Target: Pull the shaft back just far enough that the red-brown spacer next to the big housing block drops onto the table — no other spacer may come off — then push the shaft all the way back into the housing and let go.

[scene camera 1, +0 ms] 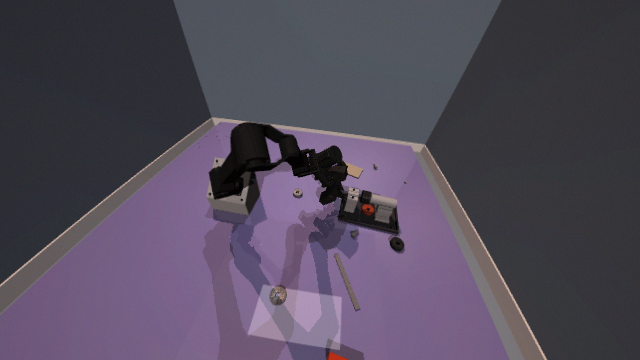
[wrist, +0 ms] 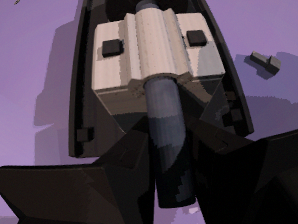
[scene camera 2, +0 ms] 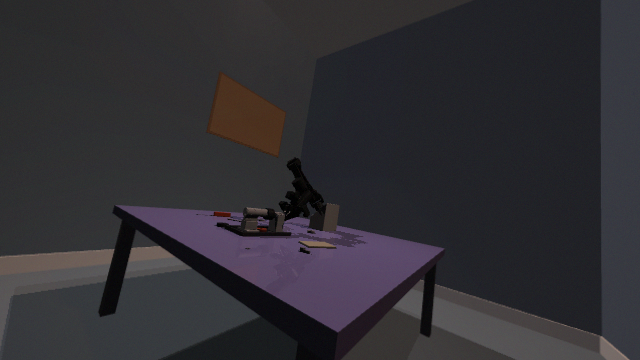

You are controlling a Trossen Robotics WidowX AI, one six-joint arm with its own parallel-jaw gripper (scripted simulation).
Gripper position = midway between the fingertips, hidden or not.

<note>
In view: the gripper (scene camera 1: 344, 196).
The gripper also shows in the wrist view (wrist: 163, 121).
</note>
